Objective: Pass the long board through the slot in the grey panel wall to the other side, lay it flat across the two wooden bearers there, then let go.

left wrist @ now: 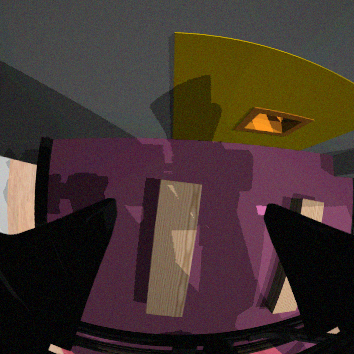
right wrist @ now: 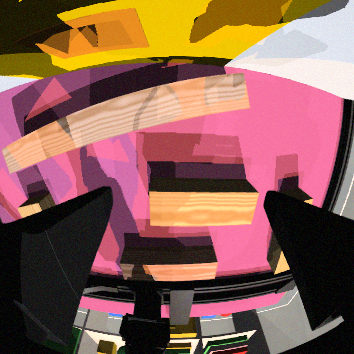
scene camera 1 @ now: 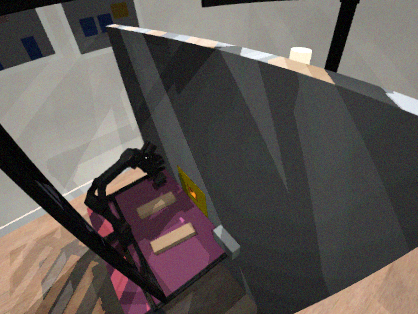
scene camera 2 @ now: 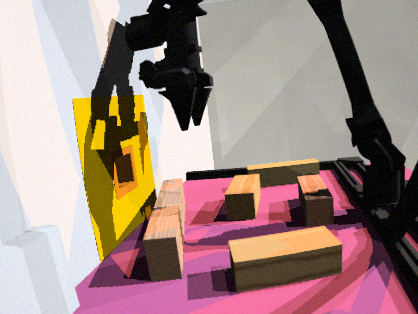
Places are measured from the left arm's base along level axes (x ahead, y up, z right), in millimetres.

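Pixels of known places: left gripper, between the fingertips: (left wrist: 194,210); right gripper, between the fingertips: (right wrist: 191,197) (scene camera 2: 191,128); left arm's base, origin of its link: (left wrist: 217,348) (scene camera 1: 127,240); right arm's base, origin of its link: (right wrist: 148,296) (scene camera 2: 385,200).
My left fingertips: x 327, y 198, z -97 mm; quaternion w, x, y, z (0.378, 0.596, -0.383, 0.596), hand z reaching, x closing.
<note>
Ahead of a thing's pixels: the offset from my left fingertips to its top centre. "spot": to the spot under its first point.
The long board @(dx +231, dy -161, dz +133 mm) (scene camera 2: 164,220) (right wrist: 125,116) lies on the table beside the panel, on the right arm's side. The grey panel (scene camera 1: 250,150) has a yellow plate (scene camera 1: 200,200) (scene camera 2: 90,200) (left wrist: 200,55) (right wrist: 172,30) around an orange-rimmed slot. Two wooden bearers lie on the other side: one bearer @(dx -89, dy -180, dz -8 mm) (scene camera 1: 156,205) (left wrist: 167,285) below the left gripper, the other bearer @(dx -115, dy -180, dz +240 mm) (scene camera 1: 173,238) (left wrist: 312,210) partly behind a finger in the left wrist view. My left gripper (scene camera 1: 159,179) (left wrist: 194,210) is open and empty above the table. My right gripper (scene camera 2: 192,126) (right wrist: 191,197) is open and empty, above the table and apart from the board.
On the right arm's side stand several shorter wooden blocks: a near block @(dx +412, dy -180, dz +277 mm) (scene camera 2: 285,257), a middle block @(dx +339, dy -170, dz +6 mm) (scene camera 2: 243,189), a block @(dx +467, dy -174, dz +53 mm) (scene camera 2: 316,195) to its right and a far block @(dx +415, dy -174, dz -166 mm) (scene camera 2: 283,171). A grey bracket @(spot: dx +69, dy -117, dz +453 mm) (scene camera 1: 226,241) sits at the panel's foot. Dark rails (scene camera 2: 395,240) edge the table.
</note>
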